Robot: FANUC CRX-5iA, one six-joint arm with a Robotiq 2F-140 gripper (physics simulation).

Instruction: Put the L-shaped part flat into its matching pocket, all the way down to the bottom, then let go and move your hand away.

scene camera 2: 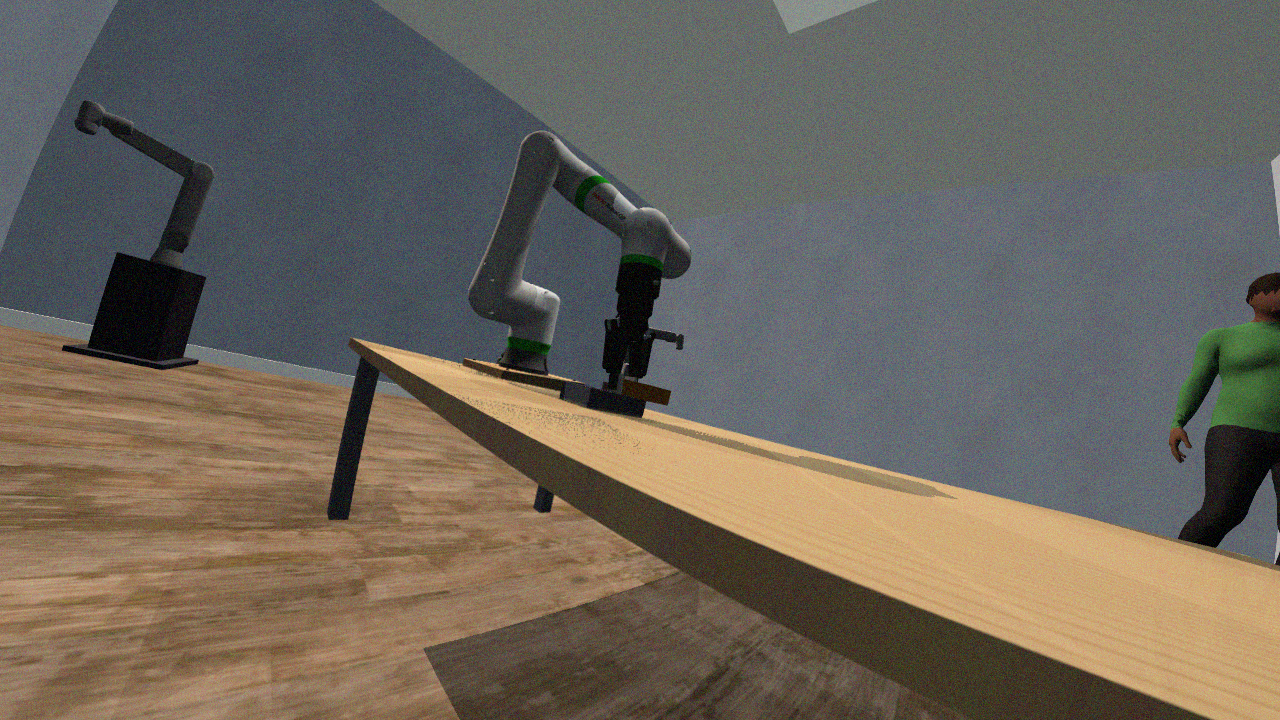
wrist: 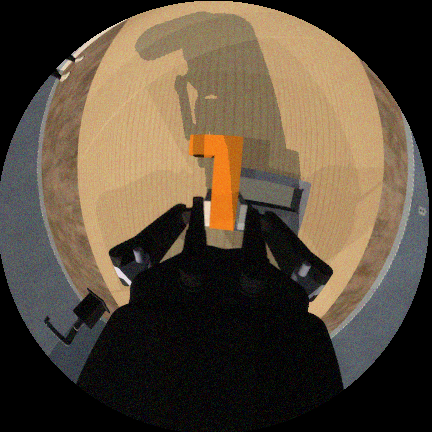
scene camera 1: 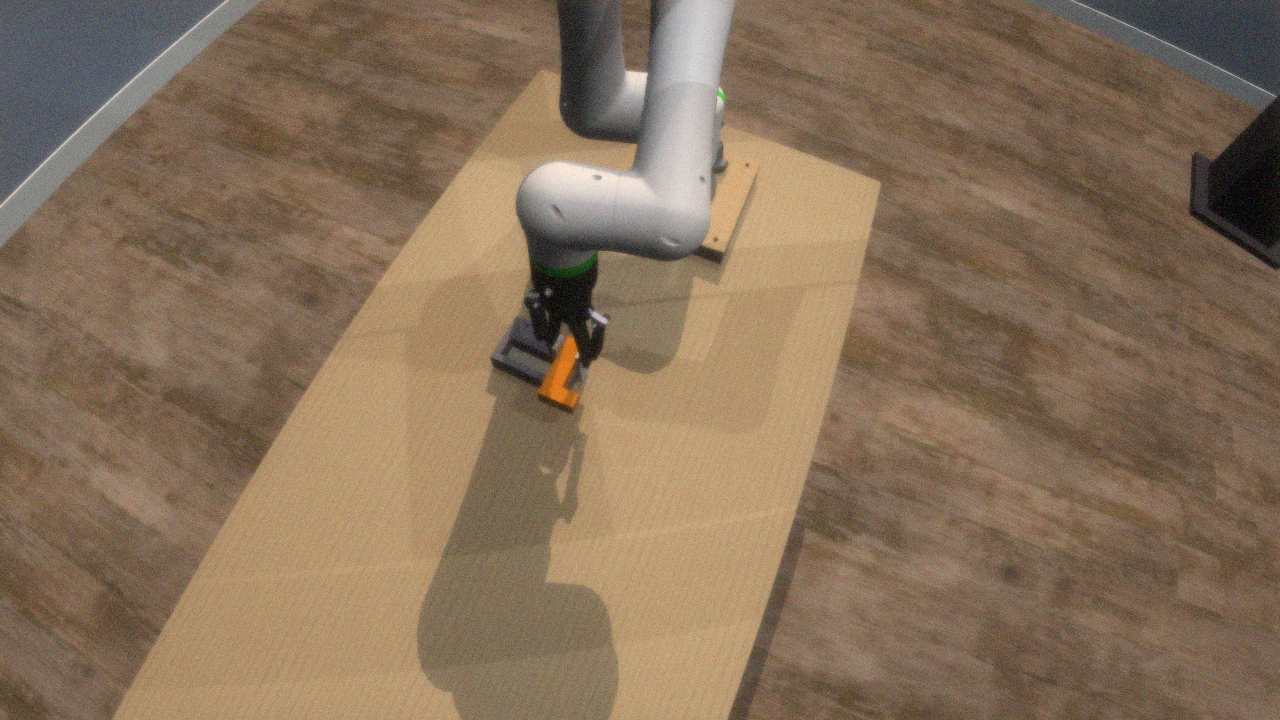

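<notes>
The orange L-shaped part is between the fingers of my gripper, which is shut on the end of its long leg. The short leg is at the far end and points left in the wrist view. The dark grey pocket block lies on the table, to the right of the part in the wrist view. The part overlaps one end of the block in scene camera 1 and hides some of it. It sits at about the height of the block's top or above, not inside the pocket. Whether they touch cannot be told.
The arm stands on a wooden base plate on the long wooden table. A second robot arm on a black pedestal stands away on the floor. A person in green is beyond the table at the right in scene camera 2.
</notes>
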